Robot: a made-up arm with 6 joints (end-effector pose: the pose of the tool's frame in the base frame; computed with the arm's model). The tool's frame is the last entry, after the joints.
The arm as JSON. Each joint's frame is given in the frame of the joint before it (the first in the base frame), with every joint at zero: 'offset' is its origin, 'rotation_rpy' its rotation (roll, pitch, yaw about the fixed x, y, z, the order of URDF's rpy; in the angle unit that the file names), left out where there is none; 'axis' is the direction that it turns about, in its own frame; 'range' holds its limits. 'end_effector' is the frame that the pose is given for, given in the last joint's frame.
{
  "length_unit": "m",
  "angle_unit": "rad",
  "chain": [
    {
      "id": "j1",
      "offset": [
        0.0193,
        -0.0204,
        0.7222
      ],
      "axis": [
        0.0,
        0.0,
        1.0
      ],
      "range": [
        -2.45,
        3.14
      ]
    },
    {
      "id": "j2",
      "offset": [
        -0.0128,
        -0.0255,
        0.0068
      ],
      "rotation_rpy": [
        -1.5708,
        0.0,
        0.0
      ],
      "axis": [
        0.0,
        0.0,
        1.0
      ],
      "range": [
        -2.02,
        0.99
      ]
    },
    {
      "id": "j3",
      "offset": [
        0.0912,
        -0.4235,
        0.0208
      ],
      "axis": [
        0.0,
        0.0,
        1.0
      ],
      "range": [
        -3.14,
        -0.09
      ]
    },
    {
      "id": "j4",
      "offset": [
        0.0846,
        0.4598,
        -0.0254
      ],
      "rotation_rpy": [
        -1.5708,
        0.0,
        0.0
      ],
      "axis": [
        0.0,
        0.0,
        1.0
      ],
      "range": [
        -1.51,
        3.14
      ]
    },
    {
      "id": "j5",
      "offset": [
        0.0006,
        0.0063,
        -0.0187
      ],
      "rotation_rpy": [
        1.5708,
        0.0,
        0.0
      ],
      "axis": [
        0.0,
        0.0,
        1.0
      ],
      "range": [
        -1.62,
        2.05
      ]
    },
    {
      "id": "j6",
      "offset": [
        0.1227,
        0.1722,
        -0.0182
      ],
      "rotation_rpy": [
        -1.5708,
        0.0,
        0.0
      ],
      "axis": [
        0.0,
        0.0,
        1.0
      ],
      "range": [
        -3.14,
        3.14
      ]
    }
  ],
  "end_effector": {
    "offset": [
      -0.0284,
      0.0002,
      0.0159
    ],
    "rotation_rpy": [
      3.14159,
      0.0,
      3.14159
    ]
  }
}
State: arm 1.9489 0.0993 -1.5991 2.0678 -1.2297 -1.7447
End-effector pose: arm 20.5 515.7 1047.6 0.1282 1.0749 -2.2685
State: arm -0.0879 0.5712 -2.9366 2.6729 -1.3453 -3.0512
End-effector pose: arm 622.9 -178.5 1190.4 0.4899 1.0361 3.0931
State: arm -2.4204 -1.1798 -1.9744 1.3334 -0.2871 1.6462
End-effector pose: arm 268.8 462.3 1559.2 2.8532 0.0338 0.5561
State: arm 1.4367 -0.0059 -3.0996 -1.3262 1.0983 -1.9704
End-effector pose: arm 162.0 -48.5 1802.5 2.0752 -0.3898 -1.6494
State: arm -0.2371 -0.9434 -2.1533 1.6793 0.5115 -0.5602
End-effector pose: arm -295.0 34.5 1706.3 2.8951 0.4493 0.8371
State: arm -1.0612 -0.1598 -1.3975 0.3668 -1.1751 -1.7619
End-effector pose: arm 79.8 -454.9 1430.8 2.6728 0.2852 -2.8197
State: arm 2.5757 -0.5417 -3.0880 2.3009 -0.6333 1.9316
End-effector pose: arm 411.8 -39.3 1621.1 2.9979 0.4361 0.6083
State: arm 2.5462 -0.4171 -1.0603 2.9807 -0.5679 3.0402
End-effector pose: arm -287.7 242.7 960.5 0.3728 0.8606 -0.2279
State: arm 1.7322 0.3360 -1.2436 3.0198 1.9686 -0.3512
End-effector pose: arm -130.6 715.9 1045.2 -2.9552 -0.2172 -1.7187
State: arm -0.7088 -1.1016 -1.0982 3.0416 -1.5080 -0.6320
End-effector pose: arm 16.1 -28.6 1118.1 -0.5232 -0.4857 0.0259
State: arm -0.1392 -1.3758 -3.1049 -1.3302 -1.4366 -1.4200
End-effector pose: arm -743.9 242.4 801.5 -1.1066 1.1099 -2.6699
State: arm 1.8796 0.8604 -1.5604 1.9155 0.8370 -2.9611
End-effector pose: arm -256.7 792.7 461.7 0.9283 0.9459 0.6057
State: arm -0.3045 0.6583 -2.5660 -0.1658 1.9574 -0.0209
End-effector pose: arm 745.2 -342.4 1048.5 0.1556 -0.0481 2.7954
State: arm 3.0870 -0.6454 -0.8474 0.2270 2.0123 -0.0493
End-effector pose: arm -220.1 1.0 962.1 -0.2855 -0.4937 0.1097
